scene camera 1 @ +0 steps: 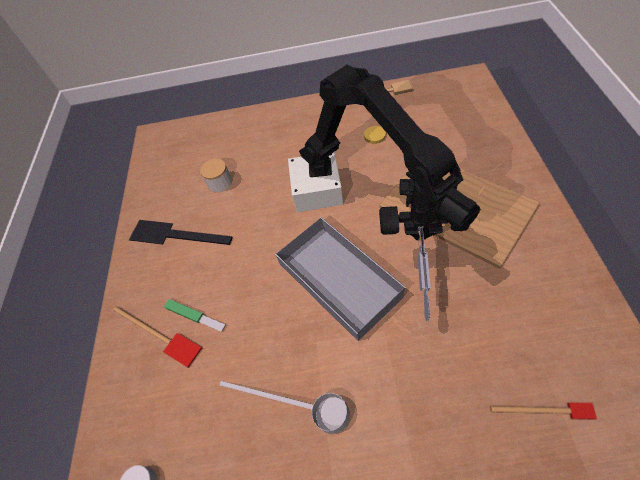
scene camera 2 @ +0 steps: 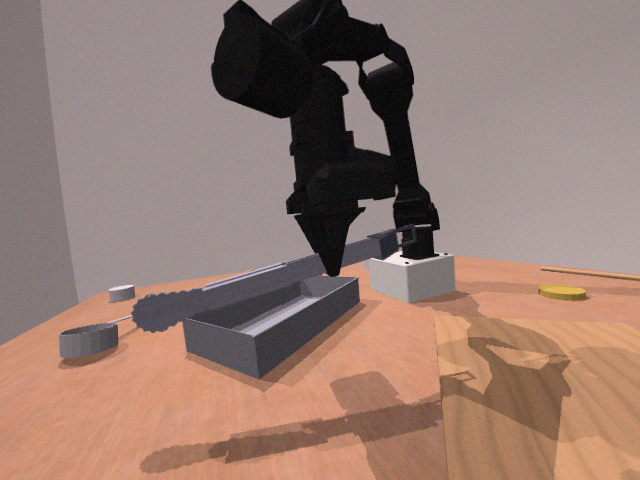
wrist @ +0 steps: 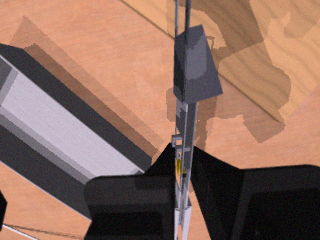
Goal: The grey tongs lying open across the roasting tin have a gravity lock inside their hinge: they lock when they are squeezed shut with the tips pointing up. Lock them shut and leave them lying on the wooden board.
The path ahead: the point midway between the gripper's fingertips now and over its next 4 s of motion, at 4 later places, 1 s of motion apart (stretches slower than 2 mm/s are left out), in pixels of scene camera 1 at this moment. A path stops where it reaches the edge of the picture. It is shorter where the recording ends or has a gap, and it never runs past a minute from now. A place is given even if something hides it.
My gripper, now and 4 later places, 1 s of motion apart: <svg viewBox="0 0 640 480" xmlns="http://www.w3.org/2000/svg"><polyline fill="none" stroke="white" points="419,238 456,196 472,182 479,179 466,168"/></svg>
